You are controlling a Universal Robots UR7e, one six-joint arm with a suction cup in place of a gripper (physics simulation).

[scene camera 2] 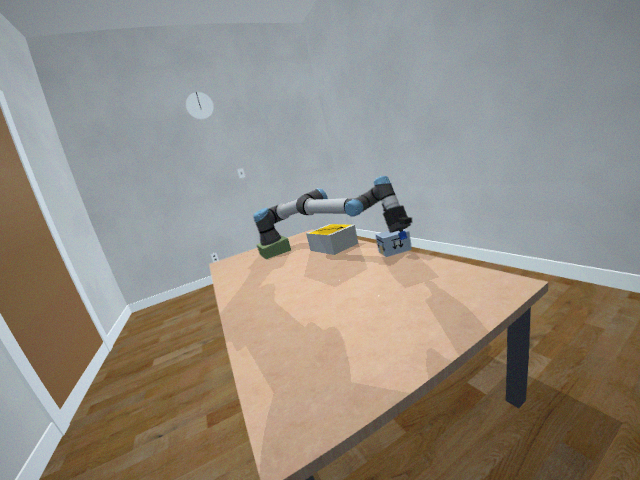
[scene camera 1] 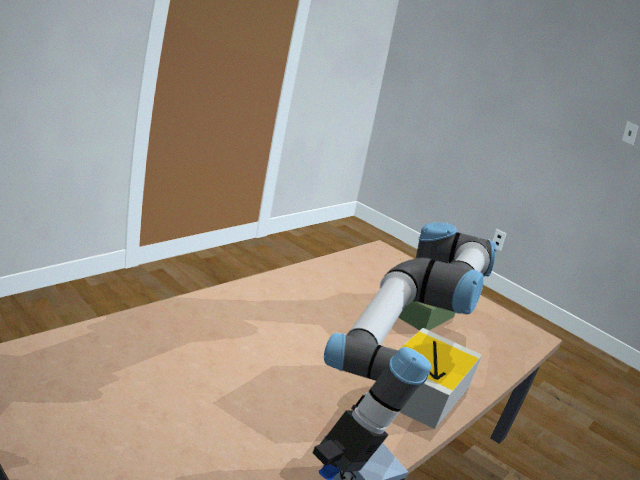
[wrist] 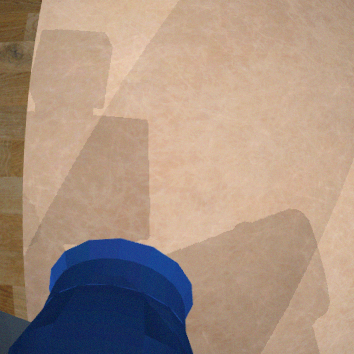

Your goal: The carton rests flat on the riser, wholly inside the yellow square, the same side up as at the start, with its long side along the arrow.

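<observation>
The light blue-grey carton (scene camera 1: 386, 463) (scene camera 2: 387, 249) stands on the table beside the riser, with dark arrows on one side face. In scene camera 1 it is partly hidden and cut off by the frame edge; in the wrist view a dark corner of it (wrist: 9, 332) shows at lower left. My gripper, a blue suction cup (scene camera 1: 328, 471) (scene camera 2: 402, 235) (wrist: 120, 257), is tilted near the top of the arrowed face, off the carton's top. It appears to hold nothing; contact is unclear. The grey riser (scene camera 1: 424, 407) (scene camera 2: 321, 244) bears a yellow square (scene camera 1: 457, 361) (scene camera 2: 318, 230) with a black arrow (scene camera 1: 435, 356).
The arm's green base block (scene camera 1: 427, 317) (scene camera 2: 273, 249) stands beyond the riser. The arm reaches past the riser to the carton. The wooden table (scene camera 1: 170, 361) (scene camera 2: 320, 289) has an edge close to the carton and the riser, with dark shadows across its top.
</observation>
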